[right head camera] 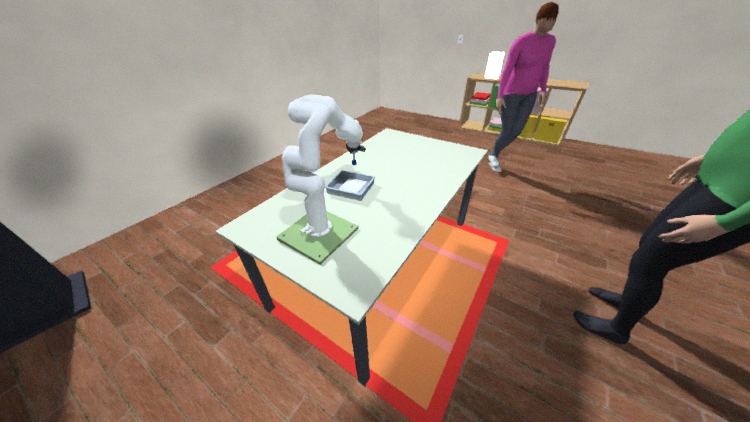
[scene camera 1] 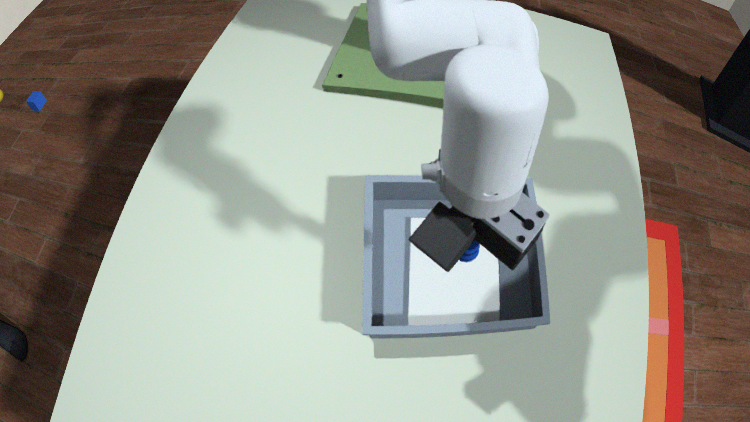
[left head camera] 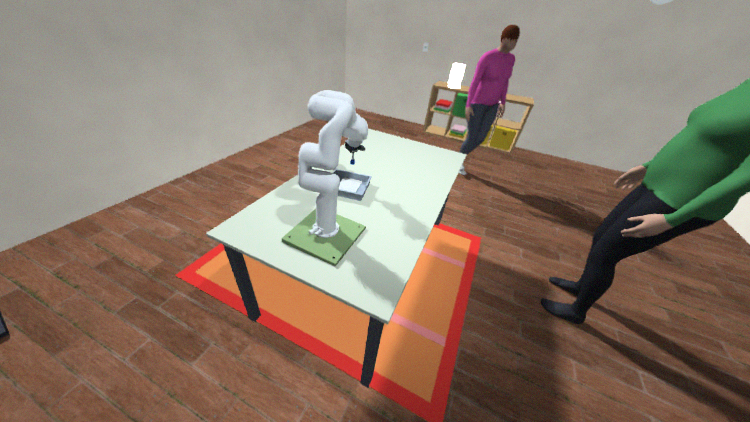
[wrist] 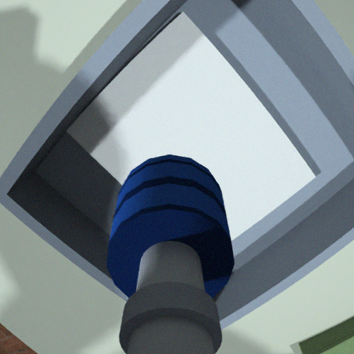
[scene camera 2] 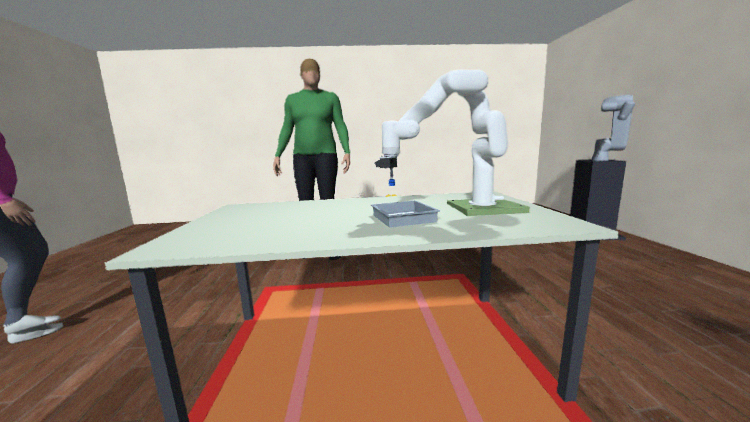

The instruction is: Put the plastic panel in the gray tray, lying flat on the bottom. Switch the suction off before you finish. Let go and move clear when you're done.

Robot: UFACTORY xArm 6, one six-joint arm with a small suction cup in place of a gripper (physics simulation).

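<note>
The white plastic panel lies flat on the bottom of the gray tray. In scene camera 1 the arm's tool covers part of the panel's far end. My gripper, a blue suction cup, hangs well above the tray and the panel, apart from both. It is open, with nothing on the cup. In scene camera 2 the near wall hides most of the panel.
The arm stands on a green base plate on the pale table. Two people stand around the table, one in green and one in magenta.
</note>
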